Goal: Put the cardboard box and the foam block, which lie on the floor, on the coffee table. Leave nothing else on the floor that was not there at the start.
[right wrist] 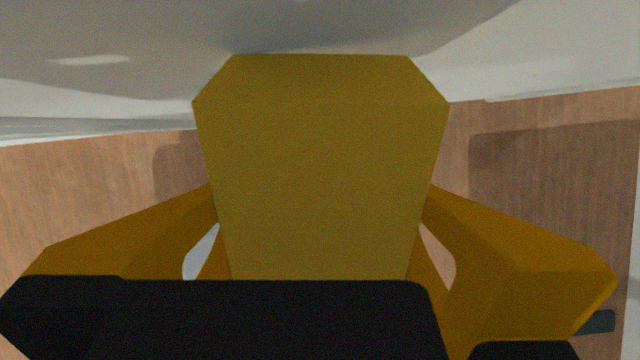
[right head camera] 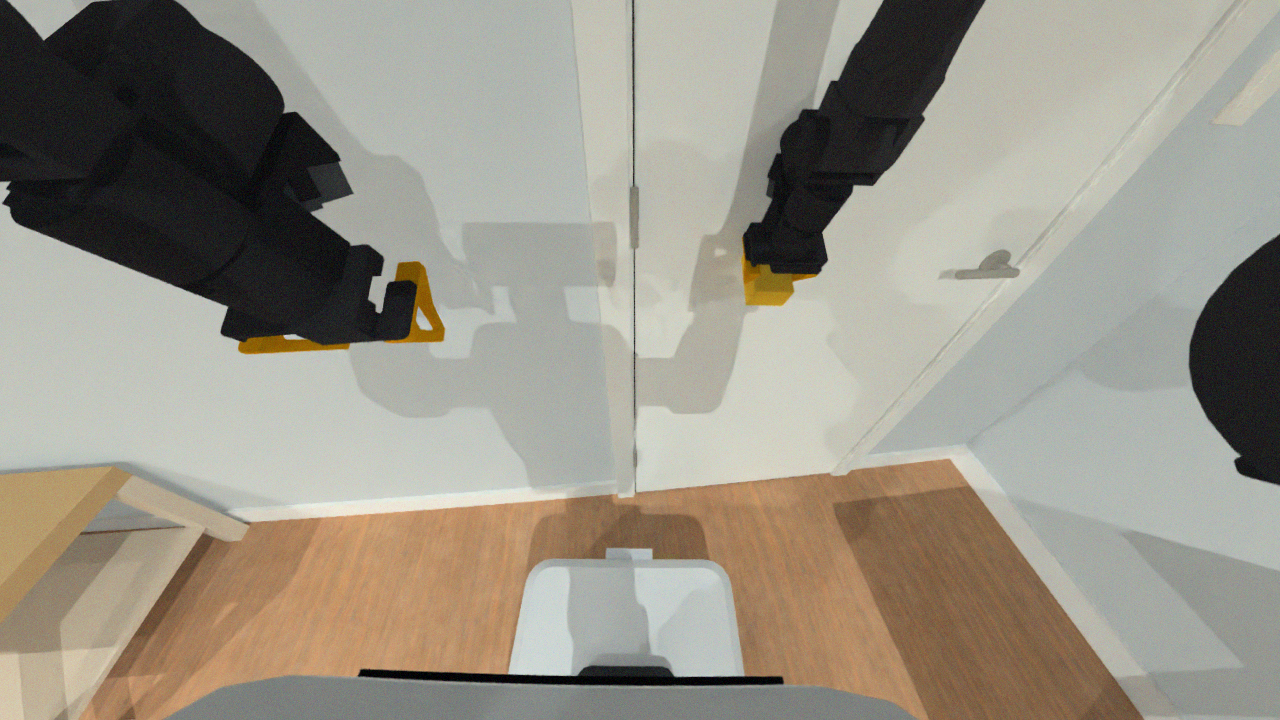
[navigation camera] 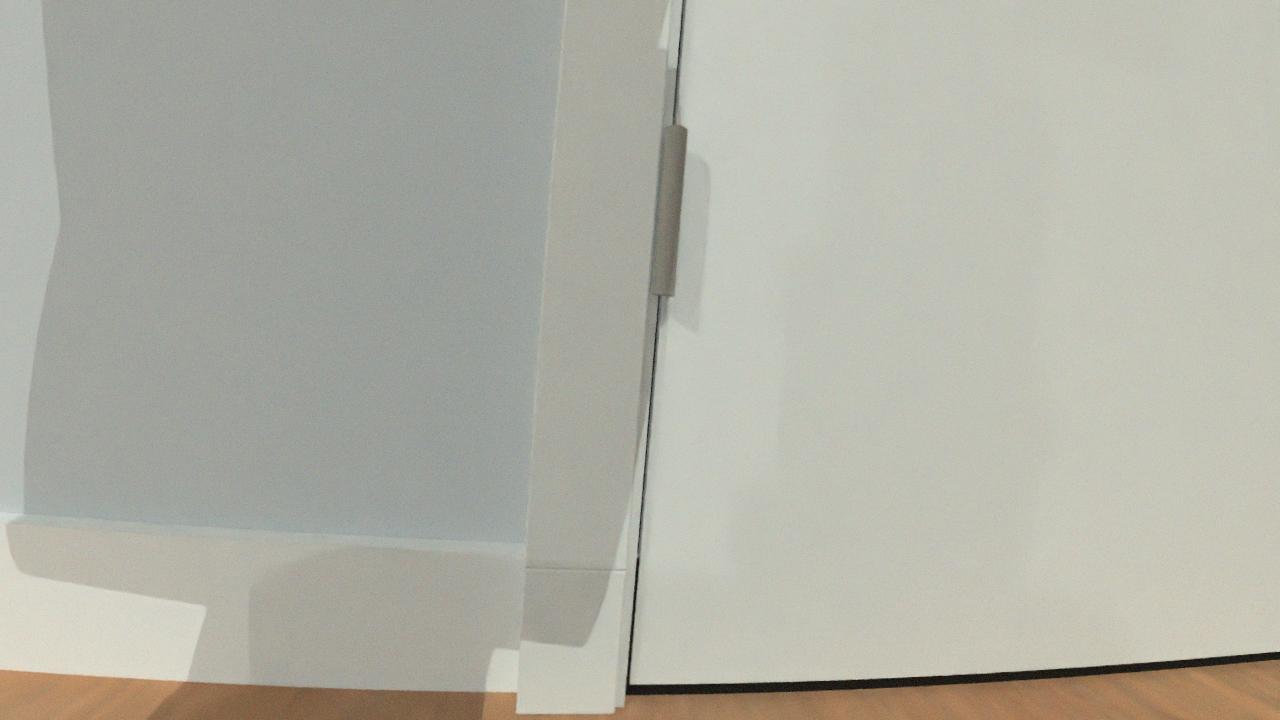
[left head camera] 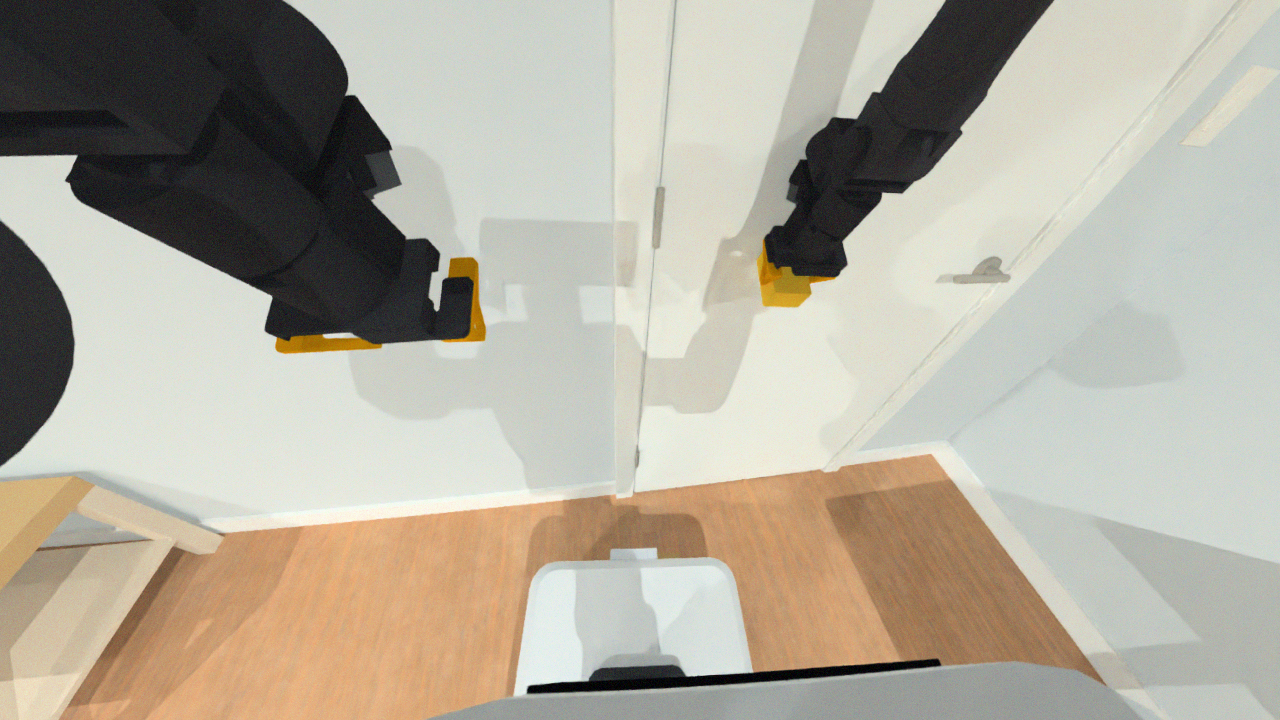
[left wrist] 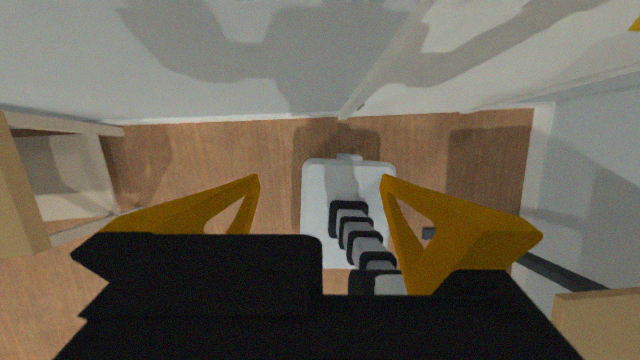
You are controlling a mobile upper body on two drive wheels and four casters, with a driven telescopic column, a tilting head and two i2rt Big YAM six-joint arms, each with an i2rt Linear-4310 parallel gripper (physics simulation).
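The yellow foam block is between the fingers of my right gripper, which is shut on it and holds it in the air in front of the white door. My left gripper is open and empty, its fingers wide apart, in the air before the wall. The coffee table, with a wooden top and pale legs, stands at the left, partly cut off. The cardboard box does not show in these views.
The white door and the wall stand close in front. My white base is near them. Another wall is at the right. A desk corner shows at the lower right.
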